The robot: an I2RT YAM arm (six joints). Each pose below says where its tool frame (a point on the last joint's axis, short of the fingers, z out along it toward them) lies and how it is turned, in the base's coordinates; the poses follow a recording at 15 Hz.
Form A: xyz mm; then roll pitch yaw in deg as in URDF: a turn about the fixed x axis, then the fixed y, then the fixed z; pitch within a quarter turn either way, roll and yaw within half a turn.
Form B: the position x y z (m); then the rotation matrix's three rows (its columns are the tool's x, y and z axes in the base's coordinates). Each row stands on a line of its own. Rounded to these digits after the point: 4 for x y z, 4 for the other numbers.
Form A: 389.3 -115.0 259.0 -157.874 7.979 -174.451
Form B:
0.3893 -0.1150 0.2590
-0.9857 -0.0375 0.1644
-0.0958 0.9271 -0.3624
-0.1388 -0.3730 -0.9174

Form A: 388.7 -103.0 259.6 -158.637 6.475 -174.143
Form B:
0.3887 -0.1030 0.2596
-0.9884 -0.0542 0.1416
-0.1014 0.9306 -0.3517
-0.1128 -0.3620 -0.9254

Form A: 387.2 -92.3 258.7 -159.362 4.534 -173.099
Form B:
0.3872 -0.0923 0.2587
-0.9896 -0.0848 0.1158
-0.1198 0.9324 -0.3410
-0.0791 -0.3514 -0.9329

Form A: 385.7 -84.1 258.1 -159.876 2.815 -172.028
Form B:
0.3857 -0.0841 0.2581
-0.9891 -0.1135 0.0934
-0.1385 0.9322 -0.3343
-0.0491 -0.3436 -0.9378

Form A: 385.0 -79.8 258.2 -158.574 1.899 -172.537
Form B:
0.3850 -0.0798 0.2582
-0.9910 -0.1089 0.0780
-0.1298 0.9246 -0.3582
-0.0331 -0.3651 -0.9304

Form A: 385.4 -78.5 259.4 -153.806 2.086 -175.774
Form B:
0.3854 -0.0785 0.2594
-0.9966 -0.0501 0.0651
-0.0736 0.8960 -0.4378
-0.0364 -0.4411 -0.8967

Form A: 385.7 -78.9 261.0 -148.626 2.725 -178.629
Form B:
0.3857 -0.0789 0.2610
-0.9986 0.0043 0.0530
-0.0239 0.8541 -0.5195
-0.0475 -0.5200 -0.8528

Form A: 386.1 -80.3 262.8 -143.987 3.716 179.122
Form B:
0.3861 -0.0803 0.2628
-0.9978 0.0505 0.0434
0.0153 0.8082 -0.5887
-0.0648 -0.5867 -0.8072

